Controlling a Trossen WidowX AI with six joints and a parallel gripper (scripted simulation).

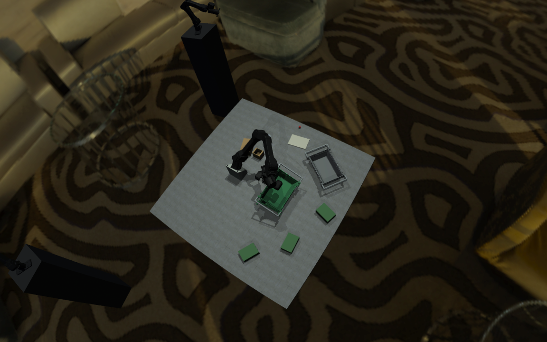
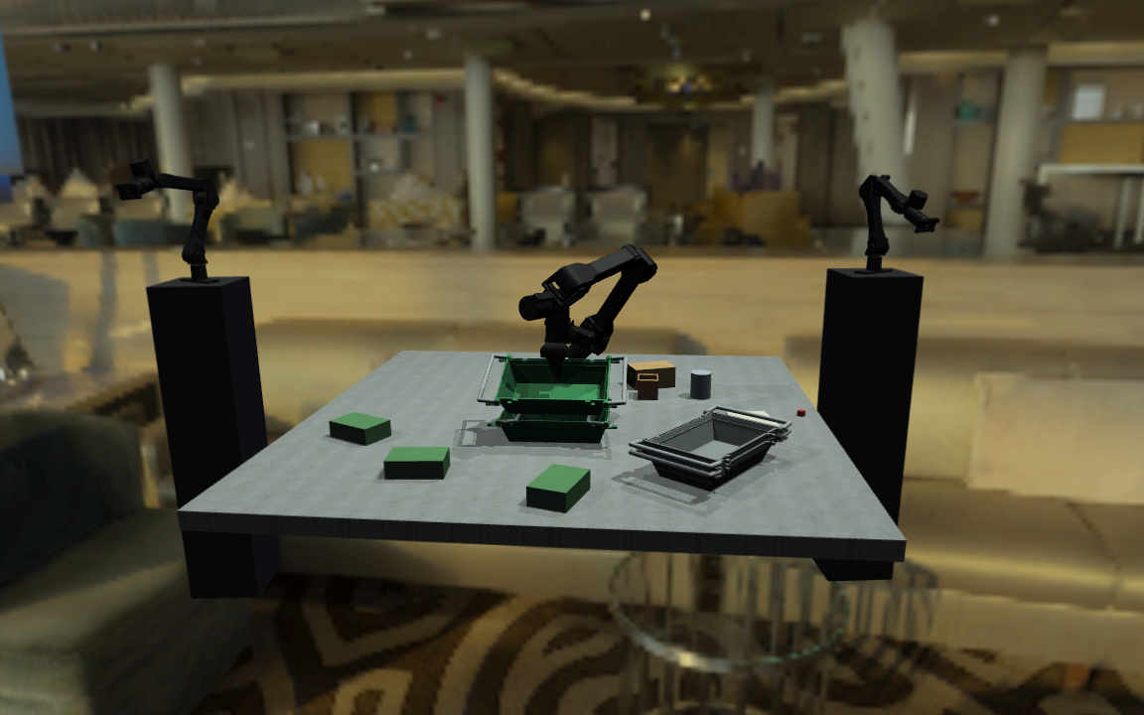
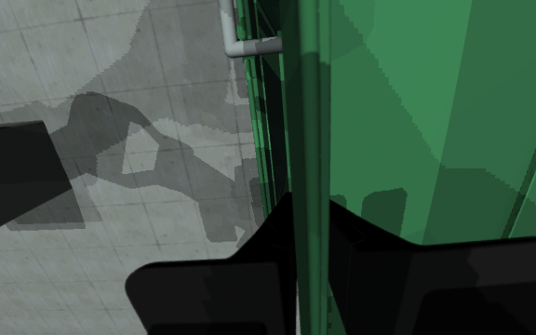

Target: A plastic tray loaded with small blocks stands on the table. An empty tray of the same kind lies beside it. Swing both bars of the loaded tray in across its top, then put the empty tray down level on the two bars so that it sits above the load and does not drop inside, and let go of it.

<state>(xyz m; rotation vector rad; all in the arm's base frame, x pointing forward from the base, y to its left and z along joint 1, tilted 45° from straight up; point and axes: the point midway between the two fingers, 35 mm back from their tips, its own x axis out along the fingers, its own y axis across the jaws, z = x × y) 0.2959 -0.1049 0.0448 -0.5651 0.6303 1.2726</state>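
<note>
Now: the green tray 70 mm ahead of my gripper tip, 10 mm to the right of it and 10 mm above it. Also, from my gripper tip: pale sheet 480 mm to the left, 120 mm below; then red block 40 mm behind, 610 mm to the left, 110 mm below.
</note>
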